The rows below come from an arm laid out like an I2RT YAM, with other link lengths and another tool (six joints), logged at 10 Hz.
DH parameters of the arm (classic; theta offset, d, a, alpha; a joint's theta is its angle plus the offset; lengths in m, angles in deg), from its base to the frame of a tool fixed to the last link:
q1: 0 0.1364 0.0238 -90
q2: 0 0 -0.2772 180
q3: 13.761 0 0.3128 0
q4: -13.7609 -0.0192 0.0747 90
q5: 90 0.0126 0 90
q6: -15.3 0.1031 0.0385 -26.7
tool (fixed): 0 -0.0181 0 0
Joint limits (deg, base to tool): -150..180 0..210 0..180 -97..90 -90..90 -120..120
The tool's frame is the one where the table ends.
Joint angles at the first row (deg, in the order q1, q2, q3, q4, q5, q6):
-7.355 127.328 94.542 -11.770 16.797 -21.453
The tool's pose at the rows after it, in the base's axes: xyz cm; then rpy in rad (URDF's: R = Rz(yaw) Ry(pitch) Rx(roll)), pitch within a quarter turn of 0, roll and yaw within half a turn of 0:
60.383 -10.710 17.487 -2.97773 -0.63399 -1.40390
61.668 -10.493 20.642 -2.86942 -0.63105 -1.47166
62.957 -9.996 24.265 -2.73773 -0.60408 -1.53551
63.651 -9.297 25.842 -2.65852 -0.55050 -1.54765
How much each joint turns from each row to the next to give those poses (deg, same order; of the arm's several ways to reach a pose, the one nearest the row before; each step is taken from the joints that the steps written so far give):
0.197 0.000 1.924 -0.218 0.000 0.459
0.350 -0.001 4.305 0.065 -0.502 1.509
0.459 -0.021 4.766 0.437 -1.749 2.054
0.415 -0.021 2.033 0.765 -3.038 2.360

